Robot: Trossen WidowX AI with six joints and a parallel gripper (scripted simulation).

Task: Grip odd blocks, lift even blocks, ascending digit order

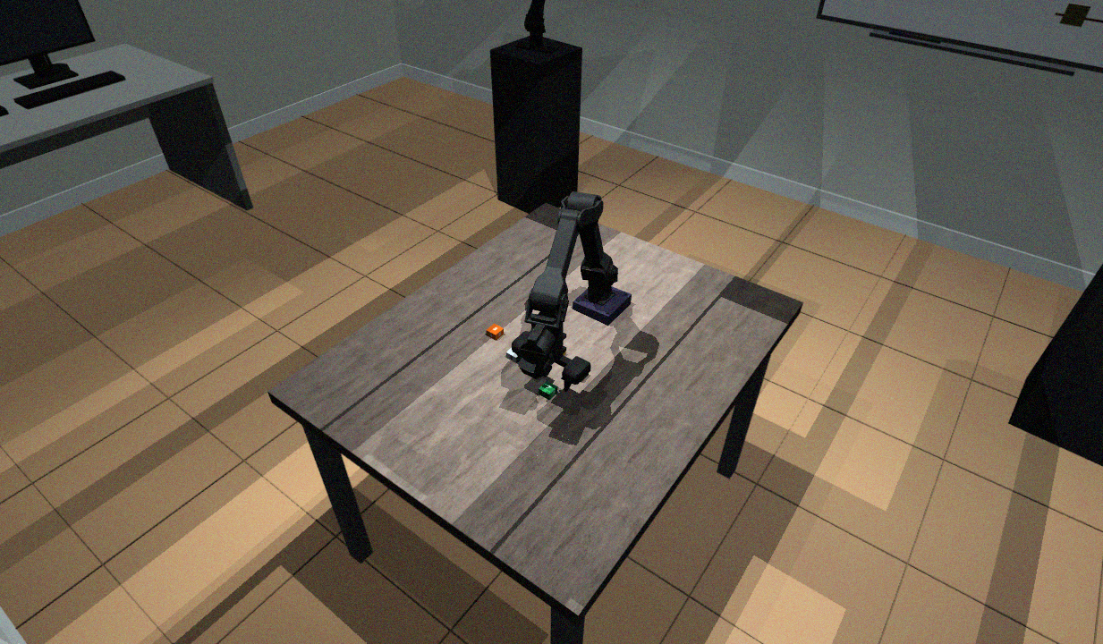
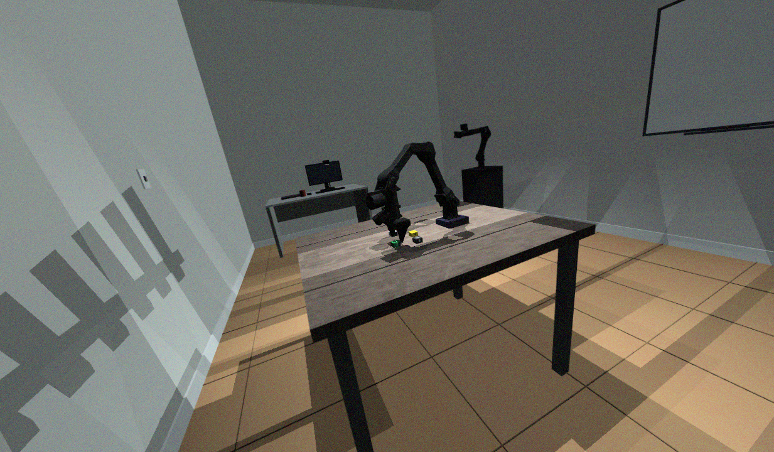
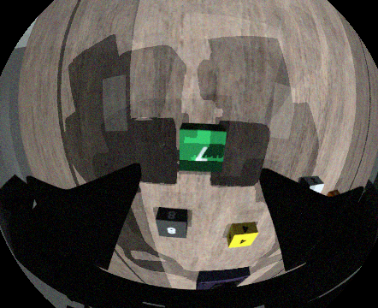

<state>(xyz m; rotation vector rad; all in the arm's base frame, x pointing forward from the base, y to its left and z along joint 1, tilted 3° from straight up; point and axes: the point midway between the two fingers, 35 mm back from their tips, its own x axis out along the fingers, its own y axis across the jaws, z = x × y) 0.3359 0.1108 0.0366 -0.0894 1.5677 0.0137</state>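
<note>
My gripper tip is 2 cm above the green block and 1 cm short of it. Round my gripper tip: white block 14 cm to the right, 3 cm behind, 2 cm below; black block 8 cm behind, 2 cm to the left, 2 cm below; yellow block 10 cm behind, 7 cm to the right, 2 cm below.
</note>
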